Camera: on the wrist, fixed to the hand. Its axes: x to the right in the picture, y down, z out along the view.
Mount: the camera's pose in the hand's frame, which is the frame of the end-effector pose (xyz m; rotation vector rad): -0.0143 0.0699 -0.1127 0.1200 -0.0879 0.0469
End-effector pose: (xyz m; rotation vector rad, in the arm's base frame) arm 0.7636 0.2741 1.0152 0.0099 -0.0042 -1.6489
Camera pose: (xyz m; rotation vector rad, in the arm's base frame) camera 0.8354 0.2833 0.9032 0.0286 -0.1692 -1.5991
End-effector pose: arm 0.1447 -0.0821 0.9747 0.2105 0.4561 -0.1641
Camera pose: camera 0.0991 0.0137 0.8938 0.3301 0.3539 -0.1543
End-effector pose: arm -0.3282 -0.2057 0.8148 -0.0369 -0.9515 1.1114
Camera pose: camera -0.3067 -0.1360 0.7031 0.0885 -0.9645 1.2198
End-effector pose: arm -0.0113 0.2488 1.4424 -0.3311 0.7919 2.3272
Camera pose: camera -0.0429 0.1296 1.3916 -0.1584 0.8998 2.3082
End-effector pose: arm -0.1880 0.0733 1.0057 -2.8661 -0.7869 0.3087
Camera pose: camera -0.1393 -0.0040 1.1029 -2.7777 -0.6913 0.4741
